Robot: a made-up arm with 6 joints. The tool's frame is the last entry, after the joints. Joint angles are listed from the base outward. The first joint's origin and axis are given. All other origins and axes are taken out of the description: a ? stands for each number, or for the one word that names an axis. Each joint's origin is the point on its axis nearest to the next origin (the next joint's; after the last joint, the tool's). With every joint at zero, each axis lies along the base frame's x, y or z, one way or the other. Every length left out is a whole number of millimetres.
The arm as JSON. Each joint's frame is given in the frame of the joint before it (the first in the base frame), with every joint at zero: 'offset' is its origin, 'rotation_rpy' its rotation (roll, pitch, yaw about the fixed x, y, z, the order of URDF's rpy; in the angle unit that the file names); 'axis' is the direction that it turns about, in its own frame. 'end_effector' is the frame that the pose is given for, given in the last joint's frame.
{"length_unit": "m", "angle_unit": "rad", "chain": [
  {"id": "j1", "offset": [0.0, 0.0, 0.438], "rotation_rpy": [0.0, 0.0, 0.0], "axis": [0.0, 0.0, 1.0]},
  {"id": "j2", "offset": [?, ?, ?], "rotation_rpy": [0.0, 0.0, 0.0], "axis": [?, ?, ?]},
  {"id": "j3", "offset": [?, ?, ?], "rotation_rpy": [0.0, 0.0, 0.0], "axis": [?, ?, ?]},
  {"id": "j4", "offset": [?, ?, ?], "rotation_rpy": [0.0, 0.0, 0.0], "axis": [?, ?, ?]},
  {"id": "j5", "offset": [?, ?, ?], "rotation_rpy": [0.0, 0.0, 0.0], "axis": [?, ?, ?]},
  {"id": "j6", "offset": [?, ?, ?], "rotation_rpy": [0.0, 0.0, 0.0], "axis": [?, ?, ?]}
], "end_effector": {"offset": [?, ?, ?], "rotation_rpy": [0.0, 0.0, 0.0]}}
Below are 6 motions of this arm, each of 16 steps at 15 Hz.
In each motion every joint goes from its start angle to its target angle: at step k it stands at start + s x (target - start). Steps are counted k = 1, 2, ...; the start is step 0. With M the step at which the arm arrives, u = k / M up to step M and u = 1 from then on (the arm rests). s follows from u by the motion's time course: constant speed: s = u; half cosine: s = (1 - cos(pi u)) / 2; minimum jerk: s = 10 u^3 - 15 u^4 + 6 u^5.
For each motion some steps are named. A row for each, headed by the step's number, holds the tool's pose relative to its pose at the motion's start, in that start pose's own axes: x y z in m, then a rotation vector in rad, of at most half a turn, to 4 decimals.
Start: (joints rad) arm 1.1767 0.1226 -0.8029 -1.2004 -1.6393 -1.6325
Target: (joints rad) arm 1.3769 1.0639 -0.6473 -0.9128 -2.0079 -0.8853
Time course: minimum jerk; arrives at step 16
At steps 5, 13, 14, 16:
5: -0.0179 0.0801 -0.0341 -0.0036 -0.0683 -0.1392
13: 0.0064 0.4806 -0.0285 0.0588 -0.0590 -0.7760
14: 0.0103 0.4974 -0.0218 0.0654 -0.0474 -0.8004
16: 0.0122 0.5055 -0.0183 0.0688 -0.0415 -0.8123

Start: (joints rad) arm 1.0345 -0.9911 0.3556 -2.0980 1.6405 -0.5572
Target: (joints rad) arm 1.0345 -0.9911 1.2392 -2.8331 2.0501 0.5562
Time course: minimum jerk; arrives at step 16
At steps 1, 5, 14, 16:
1: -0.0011 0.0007 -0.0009 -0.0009 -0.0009 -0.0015
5: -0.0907 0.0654 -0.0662 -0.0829 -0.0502 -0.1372
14: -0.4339 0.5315 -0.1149 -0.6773 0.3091 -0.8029
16: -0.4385 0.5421 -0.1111 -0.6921 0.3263 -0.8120

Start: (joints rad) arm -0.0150 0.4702 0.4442 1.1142 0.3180 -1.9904
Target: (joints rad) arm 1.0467 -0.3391 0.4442 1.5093 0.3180 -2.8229
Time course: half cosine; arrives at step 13
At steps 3, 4, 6, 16:
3: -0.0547 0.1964 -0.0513 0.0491 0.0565 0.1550
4: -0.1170 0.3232 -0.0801 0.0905 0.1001 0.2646
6: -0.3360 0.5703 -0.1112 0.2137 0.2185 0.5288
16: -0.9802 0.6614 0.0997 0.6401 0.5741 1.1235

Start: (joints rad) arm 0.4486 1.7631 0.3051 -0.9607 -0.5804 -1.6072
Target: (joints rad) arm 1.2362 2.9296 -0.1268 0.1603 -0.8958 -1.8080
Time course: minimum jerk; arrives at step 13
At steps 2, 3, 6, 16:
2: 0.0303 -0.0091 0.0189 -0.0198 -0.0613 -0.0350
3: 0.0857 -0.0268 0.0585 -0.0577 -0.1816 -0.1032
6: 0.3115 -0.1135 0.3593 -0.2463 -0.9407 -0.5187
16: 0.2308 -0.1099 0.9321 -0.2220 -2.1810 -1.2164

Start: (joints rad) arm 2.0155 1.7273 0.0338 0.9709 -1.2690 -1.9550
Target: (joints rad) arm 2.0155 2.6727 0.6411 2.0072 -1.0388 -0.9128
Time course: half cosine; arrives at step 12
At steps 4, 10, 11, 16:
4: 0.0511 0.1940 -0.1674 -0.4150 -0.2099 0.0740
10: 0.3257 0.4447 -0.8349 -1.5997 -0.8397 0.0889
11: 0.3517 0.4430 -0.8904 -1.6854 -0.8915 0.0795
16: 0.3607 0.4418 -0.9095 -1.7145 -0.9094 0.0759

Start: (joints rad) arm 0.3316 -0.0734 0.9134 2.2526 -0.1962 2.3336
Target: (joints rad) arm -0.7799 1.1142 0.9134 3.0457 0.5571 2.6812
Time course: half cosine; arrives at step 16
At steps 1, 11, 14, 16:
1: 0.0077 -0.0201 0.0006 -0.0219 0.0002 -0.0135
11: -0.1656 -1.1401 1.2057 -1.1136 -0.2046 -1.5269
14: -0.4856 -1.1393 1.5698 -1.0651 -0.2871 -1.9696
16: -0.5629 -1.1274 1.6339 -1.0342 -0.3030 -2.0592

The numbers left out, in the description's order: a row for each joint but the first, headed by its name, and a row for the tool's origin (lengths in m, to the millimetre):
j2: xyz 0.0 0.0 0.0, axis 0.0 1.0 0.0
j3: xyz 0.0 0.0 0.971, axis 0.0 -1.0 0.0
j4: xyz 0.625 0.0 0.0, axis -1.0 0.0 0.0
j5: xyz 0.0 -0.286 0.0, axis 0.0 -1.0 0.0
j6: xyz 0.0 0.0 0.0, axis -1.0 0.0 0.0
tool: xyz 0.0 0.0 0.0

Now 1 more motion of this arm.
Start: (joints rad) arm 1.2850 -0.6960 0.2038 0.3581 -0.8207 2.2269
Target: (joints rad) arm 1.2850 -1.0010 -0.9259 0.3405 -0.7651 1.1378
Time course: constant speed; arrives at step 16
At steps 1, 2, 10, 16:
1: 0.0105 0.0166 0.0255 0.0556 -0.0368 0.0288
2: 0.0202 0.0344 0.0521 0.1113 -0.0716 0.0600
10: 0.0604 0.2153 0.2988 0.5477 -0.2674 0.3909
16: 0.0389 0.3878 0.5085 0.8479 -0.2969 0.7133

